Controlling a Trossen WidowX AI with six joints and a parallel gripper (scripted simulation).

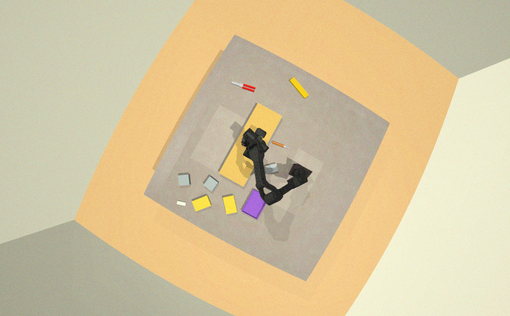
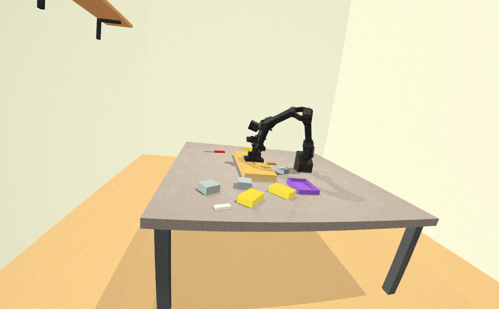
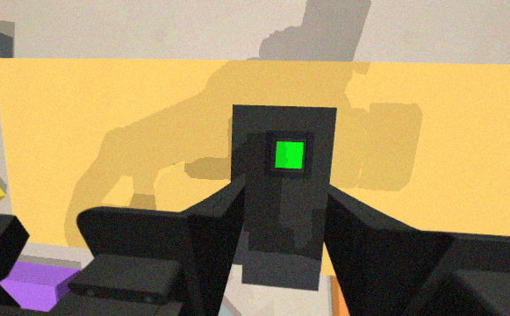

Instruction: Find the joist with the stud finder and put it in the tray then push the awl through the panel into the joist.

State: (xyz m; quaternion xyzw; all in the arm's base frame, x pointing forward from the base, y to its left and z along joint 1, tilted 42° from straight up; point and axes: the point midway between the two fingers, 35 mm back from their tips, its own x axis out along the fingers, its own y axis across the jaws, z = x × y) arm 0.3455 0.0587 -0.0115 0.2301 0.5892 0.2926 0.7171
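Now: gripper tip 26 cm past the purple tray, 30 cm to the right of it and 5 cm above it. Round my gripper tip: stud finder: 1 cm ahead, 2 cm above; yellow bar: 3 cm behind, 50 cm to the right, 6 cm below; awl: 17 cm behind, 12 cm to the right, 6 cm below.
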